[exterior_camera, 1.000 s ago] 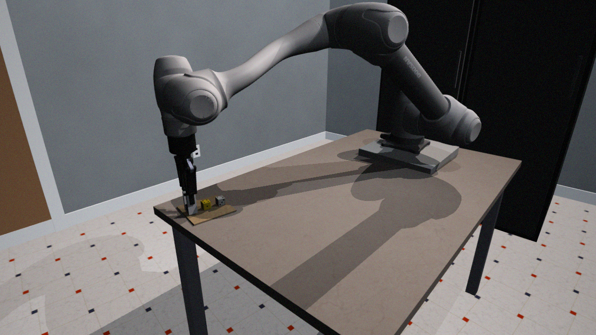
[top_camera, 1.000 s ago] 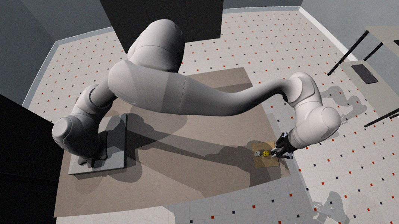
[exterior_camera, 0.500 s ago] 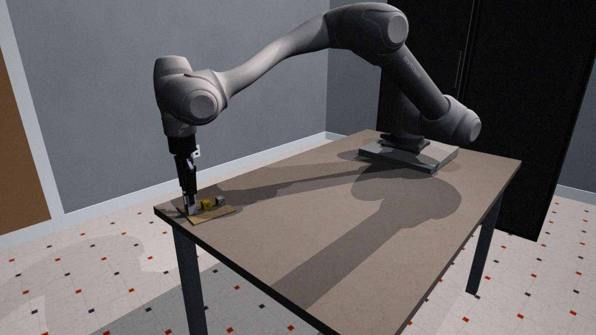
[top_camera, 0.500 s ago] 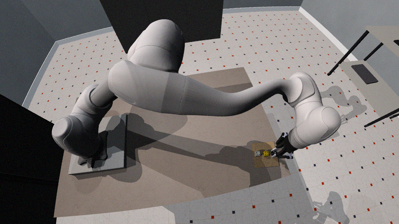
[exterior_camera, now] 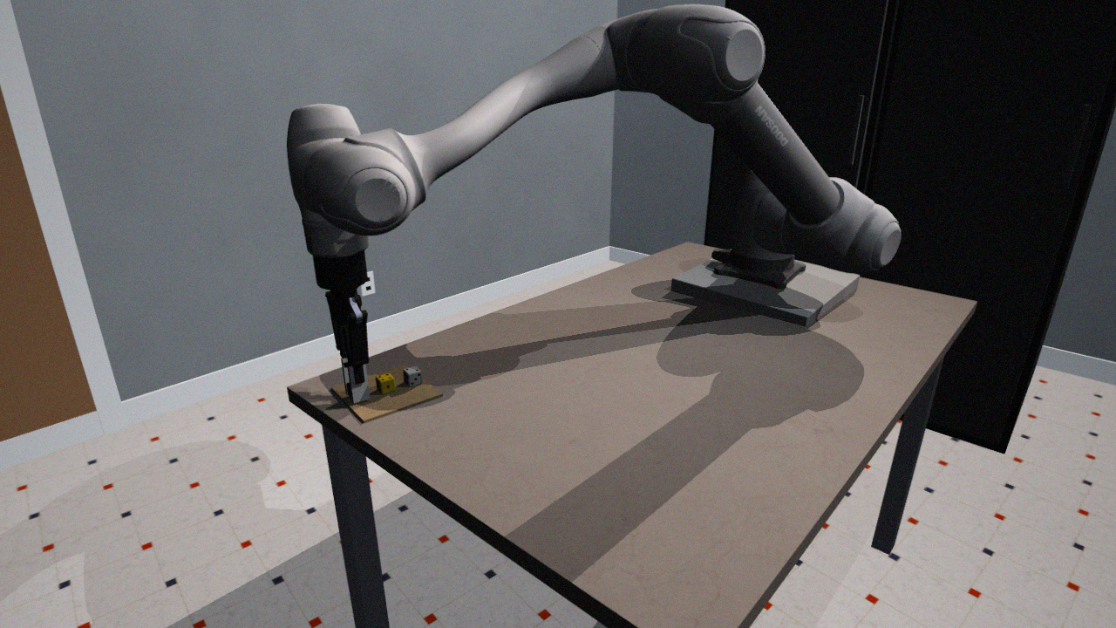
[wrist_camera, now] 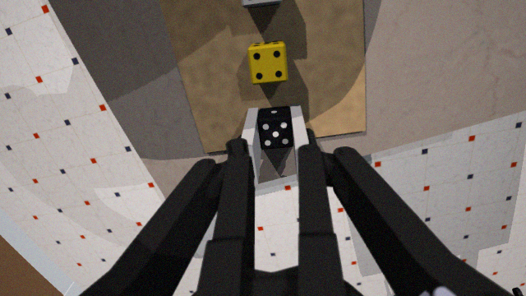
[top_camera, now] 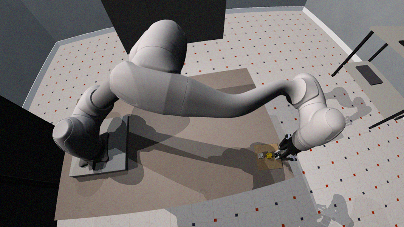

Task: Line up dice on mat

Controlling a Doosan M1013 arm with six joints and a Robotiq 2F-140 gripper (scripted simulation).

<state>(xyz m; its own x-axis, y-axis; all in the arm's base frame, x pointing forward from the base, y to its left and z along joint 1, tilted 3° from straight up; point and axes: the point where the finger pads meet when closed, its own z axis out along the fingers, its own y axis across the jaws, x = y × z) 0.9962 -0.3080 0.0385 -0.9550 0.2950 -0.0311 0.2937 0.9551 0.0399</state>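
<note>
Right now my hand is 2 cm above the black die. Also, from my hand: tan mat 5 cm behind, 1 cm to the left, 4 cm below; then yellow die 5 cm behind, 1 cm to the left, 2 cm below; then grey die 9 cm behind, 3 cm to the left, 2 cm below.
</note>
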